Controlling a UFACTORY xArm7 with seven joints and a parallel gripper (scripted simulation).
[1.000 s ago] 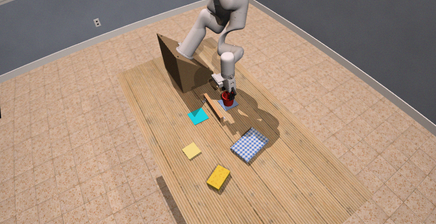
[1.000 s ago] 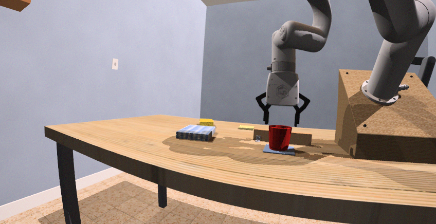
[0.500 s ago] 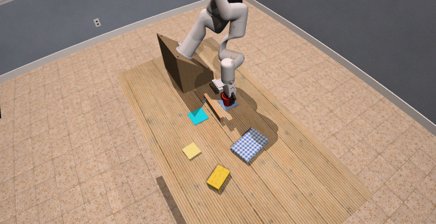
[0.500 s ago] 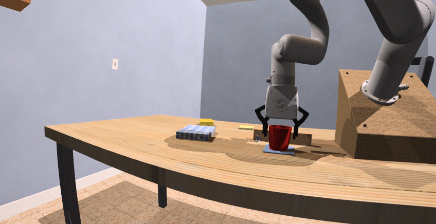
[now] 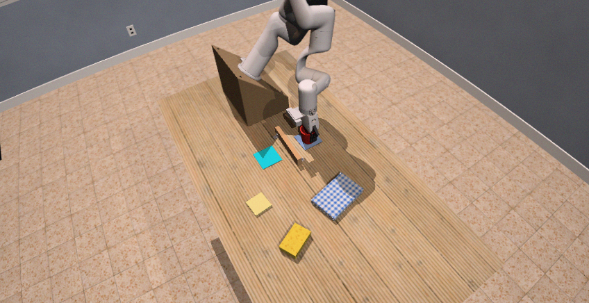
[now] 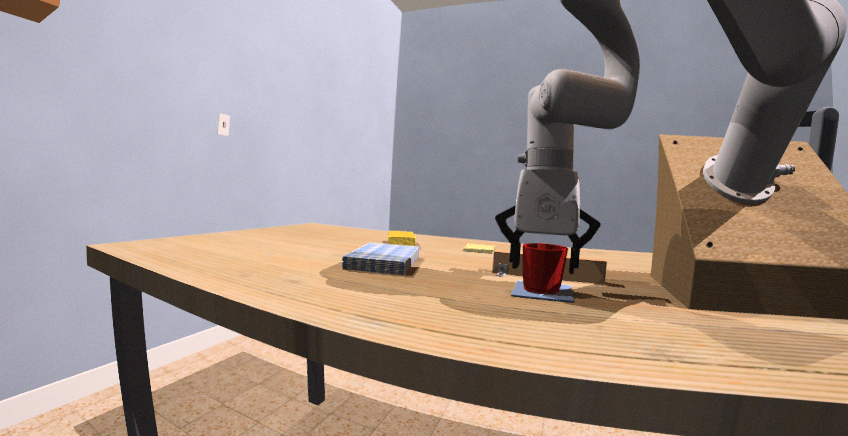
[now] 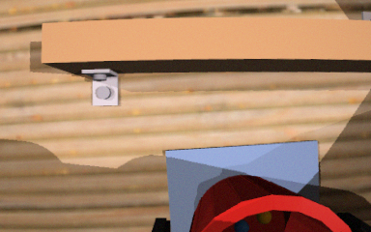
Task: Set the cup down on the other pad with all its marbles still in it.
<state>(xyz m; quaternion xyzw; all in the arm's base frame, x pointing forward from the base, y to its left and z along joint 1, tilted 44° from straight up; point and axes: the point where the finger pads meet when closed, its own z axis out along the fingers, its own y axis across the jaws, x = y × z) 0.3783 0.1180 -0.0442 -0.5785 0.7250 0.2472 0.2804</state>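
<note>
Now: the red cup 2 cm below my hand. Round my hand: cyan pad (4 cm behind, 20 cm to the right, 5 cm below); then yellow sponge (35 cm ahead, 35 cm to the right, 3 cm below); then wooden rail (2 cm behind, 10 cm to the right, 3 cm below).
</note>
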